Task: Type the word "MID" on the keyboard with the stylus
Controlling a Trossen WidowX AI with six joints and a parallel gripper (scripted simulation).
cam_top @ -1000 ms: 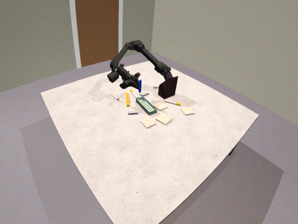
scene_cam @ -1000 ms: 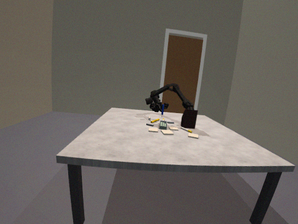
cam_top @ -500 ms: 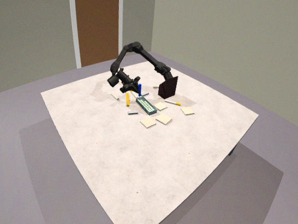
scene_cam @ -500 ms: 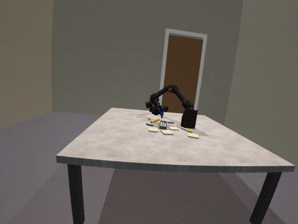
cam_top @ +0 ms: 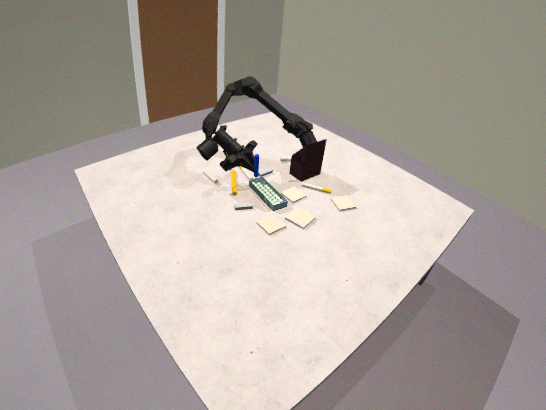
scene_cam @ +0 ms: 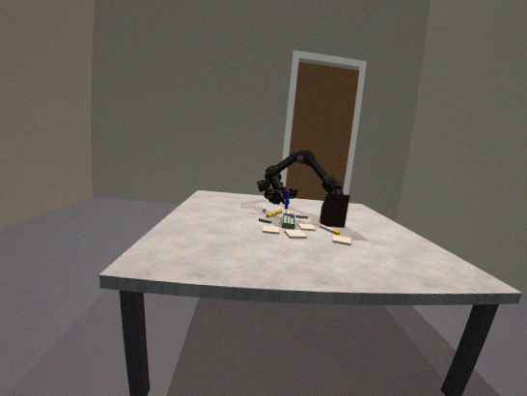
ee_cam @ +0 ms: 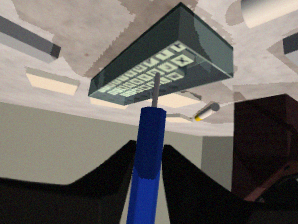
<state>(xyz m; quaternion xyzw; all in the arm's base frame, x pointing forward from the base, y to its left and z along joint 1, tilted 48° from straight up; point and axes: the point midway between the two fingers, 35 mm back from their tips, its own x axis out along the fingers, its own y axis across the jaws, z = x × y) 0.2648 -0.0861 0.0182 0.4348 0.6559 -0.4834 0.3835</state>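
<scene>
Now: the grey bar 110 mm ahead of my gripper tip, 80 mm below it and 60 mm to the left of it. Round my gripper tip: blue stylus: 10 mm below.
</scene>
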